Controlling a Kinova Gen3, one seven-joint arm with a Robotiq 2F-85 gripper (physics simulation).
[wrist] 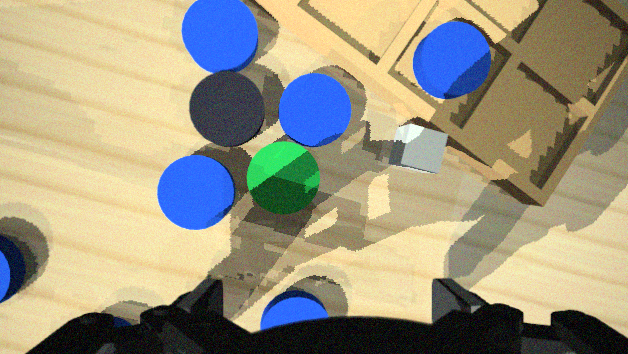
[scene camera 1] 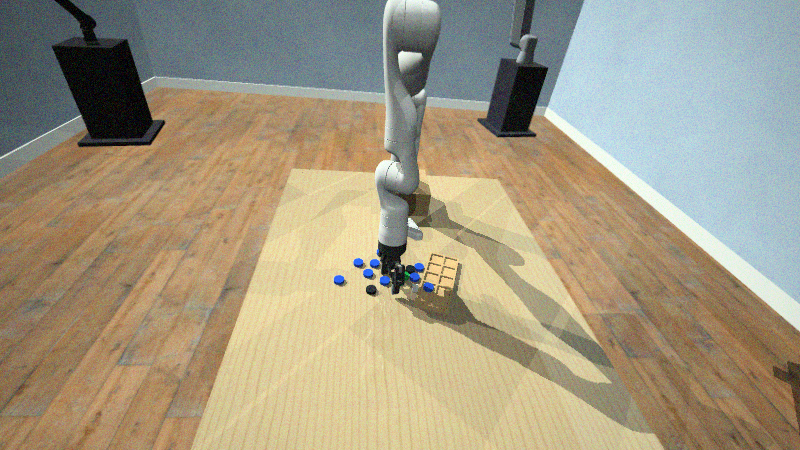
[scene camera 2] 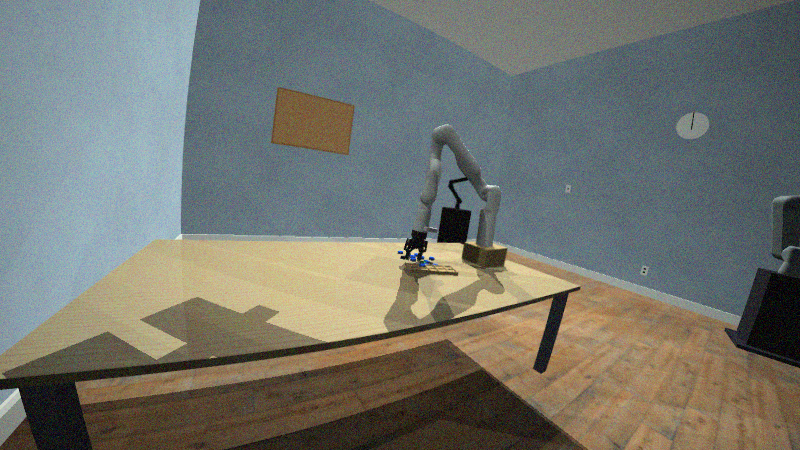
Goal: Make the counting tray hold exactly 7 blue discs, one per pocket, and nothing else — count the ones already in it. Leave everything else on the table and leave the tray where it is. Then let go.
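The wooden counting tray (scene camera 1: 458, 272) (wrist: 542, 194) lies right of the gripper in scene camera 1. One blue disc (scene camera 1: 428, 287) (wrist: 451, 60) sits in a tray pocket; other pockets in the wrist view hold no disc. Several blue discs lie loose on the table, among them one disc (scene camera 1: 414, 277) (wrist: 315, 109) near the tray, another (wrist: 196, 192), a third (scene camera 1: 419, 267) (wrist: 220, 34), and one (scene camera 1: 384, 280) (wrist: 295, 312) partly hidden by the gripper body. My gripper (scene camera 1: 397, 288) (scene camera 2: 412, 256) (wrist: 327, 302) is open and empty, low above the table.
A green disc (wrist: 283, 178) and a black disc (wrist: 227, 108) lie among the blue ones. A white cube (scene camera 1: 415, 288) (wrist: 423, 149) stands close beside the tray's edge. Another black disc (scene camera 1: 370, 289) lies left of the gripper in scene camera 1. Hard shadows cross the table.
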